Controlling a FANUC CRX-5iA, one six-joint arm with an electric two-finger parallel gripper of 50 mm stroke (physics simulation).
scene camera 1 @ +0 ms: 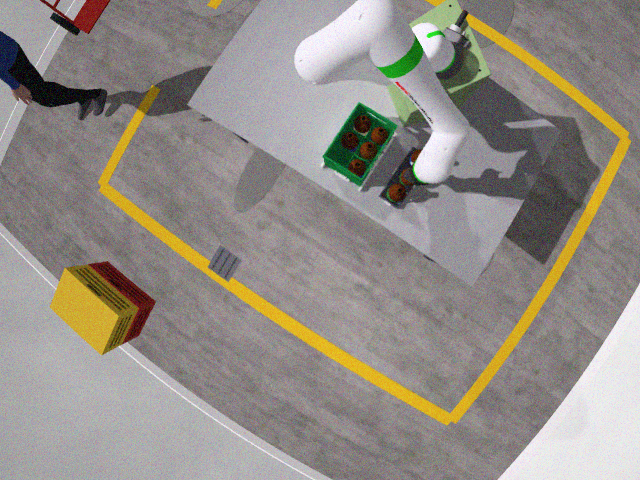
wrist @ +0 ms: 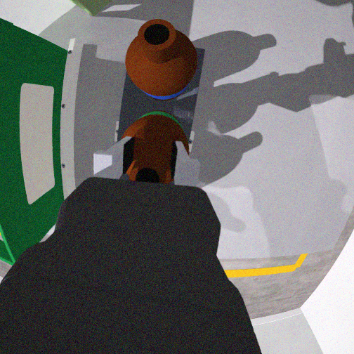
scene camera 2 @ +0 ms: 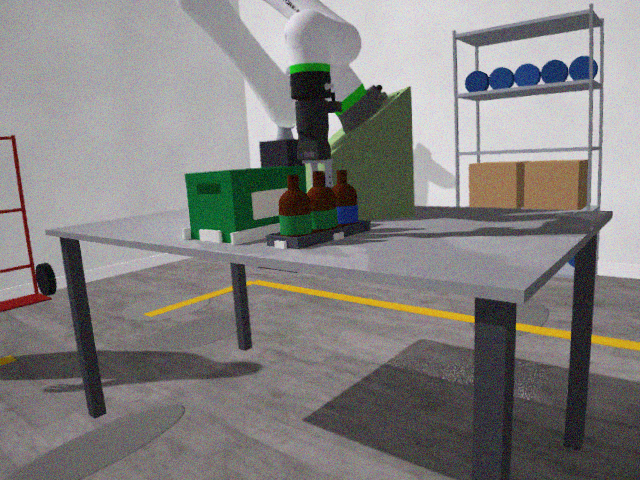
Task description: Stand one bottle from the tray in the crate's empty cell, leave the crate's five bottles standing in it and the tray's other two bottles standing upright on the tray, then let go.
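Places are measured from the arm's base along level axes (x back, y left, z down), in millimetres.
Where they show: gripper, between the fingertips: [scene camera 2: 321, 186]; arm's base, origin of its link: [scene camera 1: 443, 60] [scene camera 2: 363, 118].
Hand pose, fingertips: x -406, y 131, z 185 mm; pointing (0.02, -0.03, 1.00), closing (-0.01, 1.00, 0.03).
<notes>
Things, the pixels of their top centre, and the offset from my fingertips. "pt": a spot on its surface instead. Level surfaces: height alone.
- middle green-label bottle, centre of its top: [scene camera 2: 319, 171] [scene camera 1: 413, 173] dx -6, dy -1, dz -38 mm
- dark tray, a spot on its surface: [scene camera 2: 306, 240] pt dx -112, dy +35, dz +111 mm
- blue-label bottle, centre of its top: [scene camera 2: 341, 170] [scene camera 1: 424, 154] dx +89, dy -3, dz -34 mm
- green crate, centre of its top: [scene camera 2: 246, 169] [scene camera 1: 360, 140] dx -5, dy -251, dz -49 mm
- grey table, height of its surface: dz +126 mm
My gripper [scene camera 2: 320, 174] [wrist: 152, 150] points down, shut on the neck of the middle green-label bottle [scene camera 1: 406, 177] [scene camera 2: 323, 203] [wrist: 154, 131], which is upright on the dark tray [scene camera 2: 306, 240] [wrist: 141, 106]. The blue-label bottle [scene camera 1: 415, 155] [scene camera 2: 345, 198] [wrist: 161, 62] stands at one end of the tray, another green-label bottle [scene camera 1: 396, 193] [scene camera 2: 294, 207] at the other; the wrist view does not show that one. The green crate [scene camera 1: 339, 165] [scene camera 2: 209, 206] [wrist: 35, 227] holds five brown bottles; its empty cell is at the left corner in scene camera 1.
The crate stands close beside the tray on the grey table [scene camera 1: 268, 98] [scene camera 2: 413, 258], its wall rising beside the bottles. White brackets [scene camera 2: 253, 234] line the crate's foot. The green robot pedestal [scene camera 2: 385, 155] is behind. A person [scene camera 1: 46, 90] is on the floor beyond the table.
</notes>
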